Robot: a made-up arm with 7 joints. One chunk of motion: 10 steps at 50 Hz.
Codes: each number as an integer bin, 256 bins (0 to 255) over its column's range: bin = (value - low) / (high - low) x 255, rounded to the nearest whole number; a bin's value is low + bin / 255 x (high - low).
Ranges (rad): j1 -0.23..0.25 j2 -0.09..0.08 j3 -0.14..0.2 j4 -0.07..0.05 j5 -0.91..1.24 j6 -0.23..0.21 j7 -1..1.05
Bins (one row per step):
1: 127 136 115 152 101 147 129
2: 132 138 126 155 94 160 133
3: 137 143 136 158 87 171 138
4: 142 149 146 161 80 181 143
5: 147 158 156 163 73 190 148
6: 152 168 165 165 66 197 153
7: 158 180 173 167 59 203 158
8: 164 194 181 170 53 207 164
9: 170 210 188 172 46 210 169
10: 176 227 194 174 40 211 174
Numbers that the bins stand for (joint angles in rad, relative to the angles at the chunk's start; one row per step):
1: 0.0091 0.0007 0.0133 0.0015 -0.0584 0.0236 0.0371
2: 0.0185 0.0020 0.0280 0.0029 -0.1175 0.0461 0.0692
3: 0.0279 0.0053 0.0413 0.0044 -0.1765 0.0651 0.1094
4: 0.0373 0.0093 0.0547 0.0058 -0.2355 0.0823 0.1496
5: 0.0467 0.0153 0.0680 0.0067 -0.2945 0.0978 0.1898
6: 0.0561 0.0220 0.0800 0.0076 -0.3535 0.1099 0.2300
7: 0.0674 0.0300 0.0907 0.0086 -0.4125 0.1203 0.2702
8: 0.0787 0.0393 0.1013 0.0100 -0.4631 0.1272 0.3184
9: 0.0900 0.0500 0.1107 0.0109 -0.5222 0.1324 0.3586
10: 0.1013 0.0613 0.1187 0.0119 -0.5727 0.1341 0.3988

